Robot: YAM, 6 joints.
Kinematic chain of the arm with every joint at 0, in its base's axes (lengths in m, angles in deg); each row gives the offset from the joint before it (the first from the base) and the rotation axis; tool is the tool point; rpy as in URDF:
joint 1: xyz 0 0 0.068 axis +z
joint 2: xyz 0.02 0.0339 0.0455 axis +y
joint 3: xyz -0.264 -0.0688 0 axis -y
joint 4: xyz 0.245 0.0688 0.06 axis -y
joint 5: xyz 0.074 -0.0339 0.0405 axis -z
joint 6: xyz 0.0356 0 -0.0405 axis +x
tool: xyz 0 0 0 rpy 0 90 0
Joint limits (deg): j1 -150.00..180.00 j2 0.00..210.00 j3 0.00..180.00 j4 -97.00..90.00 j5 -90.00..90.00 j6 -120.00..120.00
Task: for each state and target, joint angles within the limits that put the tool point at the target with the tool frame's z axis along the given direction. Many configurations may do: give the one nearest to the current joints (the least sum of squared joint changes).
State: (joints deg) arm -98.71 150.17 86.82 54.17 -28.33 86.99
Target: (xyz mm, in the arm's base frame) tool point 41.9 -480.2 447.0 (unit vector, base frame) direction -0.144 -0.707 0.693
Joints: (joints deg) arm -84.10 120.70 113.62 52.27 12.46 86.99
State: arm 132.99 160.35 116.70 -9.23 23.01 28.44
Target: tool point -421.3 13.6 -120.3 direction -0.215 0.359 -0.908
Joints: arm 179.89 160.51 87.16 -3.28 21.02 28.44
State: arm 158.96 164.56 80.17 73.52 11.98 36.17
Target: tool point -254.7 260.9 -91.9 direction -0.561 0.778 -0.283
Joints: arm 135.19 162.86 56.30 89.90 9.00 36.17
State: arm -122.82 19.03 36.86 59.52 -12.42 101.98
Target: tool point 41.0 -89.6 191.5 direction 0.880 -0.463 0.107
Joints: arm -82.46 0.15 0.14 10.56 -54.25 101.98
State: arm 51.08 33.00 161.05 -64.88 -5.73 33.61
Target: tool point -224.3 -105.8 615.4 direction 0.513 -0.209 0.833
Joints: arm 22.07 45.59 152.54 -42.42 22.73 33.61
